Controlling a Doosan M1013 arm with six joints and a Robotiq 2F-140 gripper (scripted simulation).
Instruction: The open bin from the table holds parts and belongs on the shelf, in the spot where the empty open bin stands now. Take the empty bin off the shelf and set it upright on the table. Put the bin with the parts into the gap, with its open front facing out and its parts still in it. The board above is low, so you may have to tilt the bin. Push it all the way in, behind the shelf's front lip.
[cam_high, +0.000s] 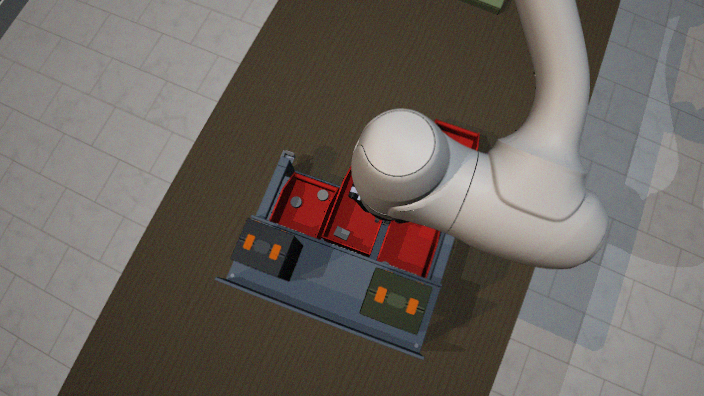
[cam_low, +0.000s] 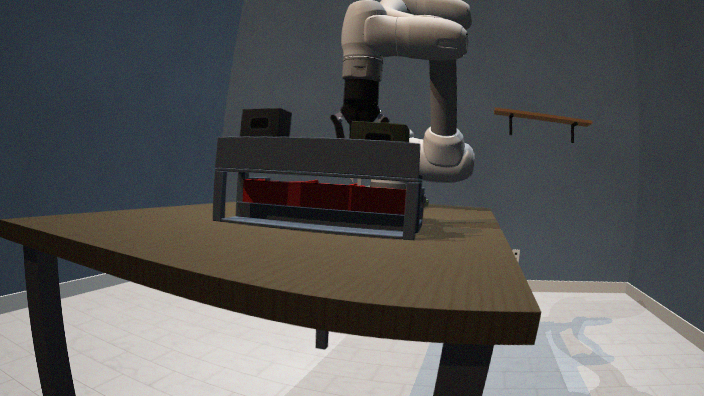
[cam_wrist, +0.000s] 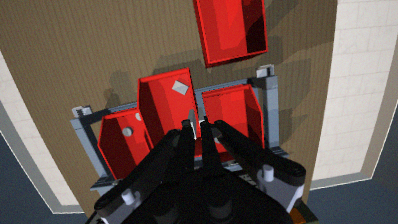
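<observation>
The shelf board is 100 mm ahead of my hand, 30 mm to the right of it and 90 mm below it. The rest, counted from my hand: black case 170 mm ahead, 140 mm to the right, 70 mm above; green case 130 mm ahead, 90 mm to the left, 50 mm above.
</observation>
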